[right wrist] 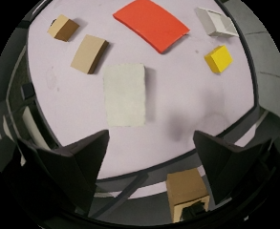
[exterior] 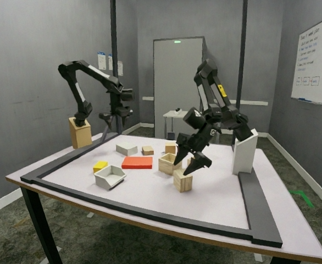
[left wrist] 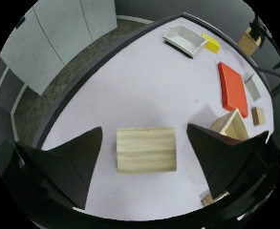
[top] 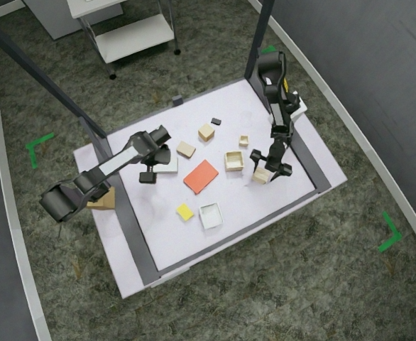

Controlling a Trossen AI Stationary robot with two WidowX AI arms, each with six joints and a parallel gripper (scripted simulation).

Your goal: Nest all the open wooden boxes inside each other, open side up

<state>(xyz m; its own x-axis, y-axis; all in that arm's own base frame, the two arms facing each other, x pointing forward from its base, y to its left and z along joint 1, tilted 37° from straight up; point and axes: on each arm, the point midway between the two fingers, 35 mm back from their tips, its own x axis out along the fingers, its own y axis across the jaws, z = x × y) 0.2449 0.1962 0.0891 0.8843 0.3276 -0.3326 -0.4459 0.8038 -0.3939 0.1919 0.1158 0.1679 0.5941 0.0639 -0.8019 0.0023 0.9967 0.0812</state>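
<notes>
Right now the mid-sized wooden box is 8 cm below my left hand, 1 cm to the right of it and 1 cm ahead of it. From my left hand the other things lie so: biggest wooden box 12 cm behind, 9 cm below, 8 cm to the right; then flat red block 26 cm to the right, 12 cm behind, 10 cm below; then small wooden box 20 cm behind, 10 cm below, 1 cm to the left.
</notes>
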